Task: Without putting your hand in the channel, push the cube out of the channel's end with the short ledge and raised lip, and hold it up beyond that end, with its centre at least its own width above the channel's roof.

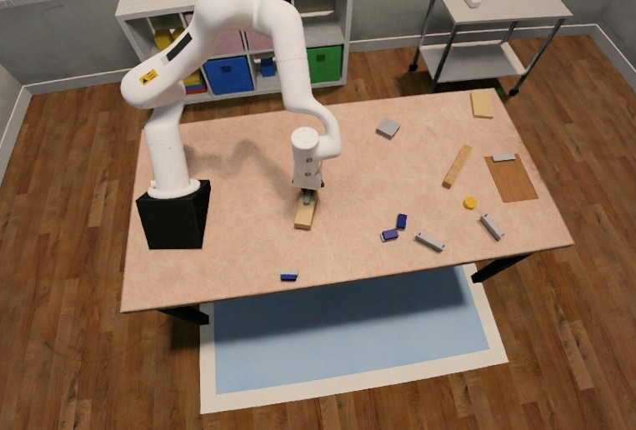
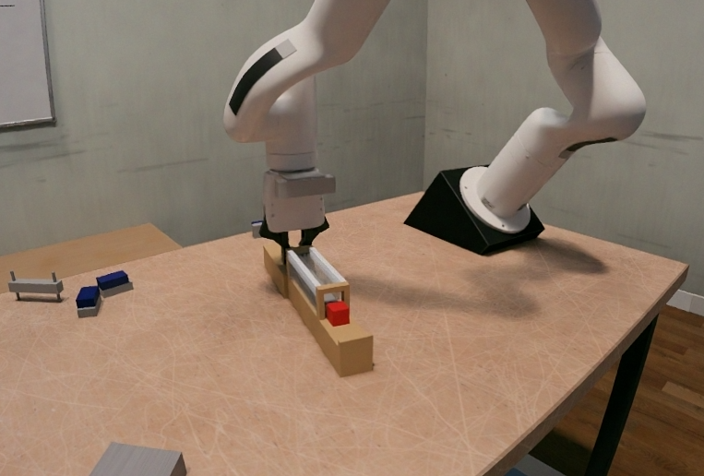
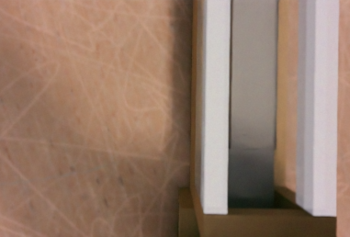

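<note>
Right now the pale grey bar is 10 mm below my hand. Also, from my hand: wooden channel: 40 mm ahead, 100 mm to the left, 10 mm below; blue block: 140 mm behind, 300 mm to the right, 50 mm below; red cube: 80 mm ahead, 190 mm to the left, 10 mm below.
</note>
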